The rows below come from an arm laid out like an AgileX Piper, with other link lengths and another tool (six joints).
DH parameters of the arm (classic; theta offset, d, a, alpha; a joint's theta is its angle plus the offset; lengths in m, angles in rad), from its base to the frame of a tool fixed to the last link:
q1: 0 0.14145 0 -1.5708
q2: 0.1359 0 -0.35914 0
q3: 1.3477 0 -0.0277 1.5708
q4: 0 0.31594 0 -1.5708
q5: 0 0 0 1.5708
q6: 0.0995 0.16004 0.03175 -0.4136
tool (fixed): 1.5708 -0.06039 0 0
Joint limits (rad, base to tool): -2.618..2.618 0..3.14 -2.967..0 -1.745..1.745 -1.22..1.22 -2.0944..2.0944
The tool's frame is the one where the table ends.
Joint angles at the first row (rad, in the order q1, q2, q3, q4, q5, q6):
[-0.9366, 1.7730, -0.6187, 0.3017, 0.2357, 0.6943]
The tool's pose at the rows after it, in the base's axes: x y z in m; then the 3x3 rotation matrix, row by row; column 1 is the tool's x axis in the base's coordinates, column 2 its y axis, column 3 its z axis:
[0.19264 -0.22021 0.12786], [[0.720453 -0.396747 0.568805], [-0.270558 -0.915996 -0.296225], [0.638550 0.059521 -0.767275]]
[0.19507 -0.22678 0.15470], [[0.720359 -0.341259 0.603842], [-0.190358 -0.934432 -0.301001], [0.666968 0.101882 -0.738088]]
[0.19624 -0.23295 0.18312], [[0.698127 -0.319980 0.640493], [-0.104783 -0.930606 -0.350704], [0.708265 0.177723 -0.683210]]
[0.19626 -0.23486 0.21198], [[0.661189 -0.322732 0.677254], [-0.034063 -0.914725 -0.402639], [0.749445 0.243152 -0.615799]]
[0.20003 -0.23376 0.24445], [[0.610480 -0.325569 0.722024], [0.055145 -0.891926 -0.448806], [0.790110 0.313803 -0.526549]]
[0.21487 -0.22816 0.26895], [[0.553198 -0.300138 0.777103], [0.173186 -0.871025 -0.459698], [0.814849 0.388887 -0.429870]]
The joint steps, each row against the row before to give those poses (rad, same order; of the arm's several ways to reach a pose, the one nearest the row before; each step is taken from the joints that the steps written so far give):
[-0.0001, -0.0485, -0.0298, -0.0132, 0.0863, -0.0214]
[0.0001, -0.0650, -0.0381, -0.0270, 0.0511, -0.0334]
[0.0000, -0.0754, -0.0265, -0.0387, 0.0028, 0.0006]
[-0.0001, -0.0788, -0.0188, -0.0142, -0.0045, 0.0000]
[0.0148, -0.0802, -0.0260, -0.0080, -0.0148, 0.0000]
[0.0546, -0.0479, -0.0249, -0.0138, -0.0518, -0.0013]

